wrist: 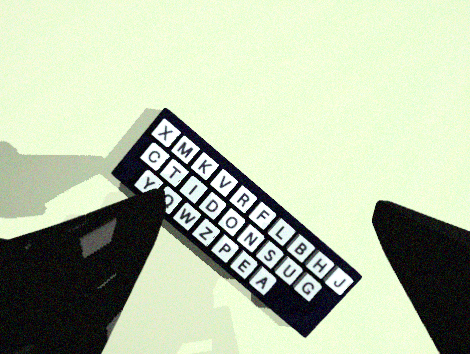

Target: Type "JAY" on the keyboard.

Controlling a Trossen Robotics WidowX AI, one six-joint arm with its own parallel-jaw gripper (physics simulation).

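Places are measured from the arm's base along level axes (x back, y right, z up), in millimetres.
Pixels of known places: gripper, fingertip midpoint: [267, 204].
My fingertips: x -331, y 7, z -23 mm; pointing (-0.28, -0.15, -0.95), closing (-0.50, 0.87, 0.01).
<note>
For each thing: its top centre in the pictures, then the offset to it from my fingertips. "*": a spot on its surface instead. Level surfaces: height alone.
- dark keyboard at a spot on its surface: [325, 312] * dx +56, dy +101, dz -96 mm
- J key at its top centre: [339, 281] dx +29, dy +93, dz -91 mm
- Y key at its top centre: [147, 184] dx +45, dy -69, dz -91 mm
- pale green surface at its surface level: dz -108 mm
A dark keyboard [325, 312] with white letter keys lies slanted, from upper left to lower right, in the wrist view. The J key [340, 282] is at its right end, in the top row. The A key [262, 282] is at the right end of the bottom row. The Y key [147, 181] is at the left end of the bottom row, its lower right edge beside the left fingertip. My gripper [267, 204] is open and empty, its black fingers wide apart. The left fingertip overlaps the view of the keyboard beside Y and partly hides the Q key; the right fingertip is right of the keyboard.
The keyboard lies on a pale green surface [300, 75]. Grey shadows fall on this surface to the left of the keyboard and below it. The black fingers hide the lower left and lower right of the view.
</note>
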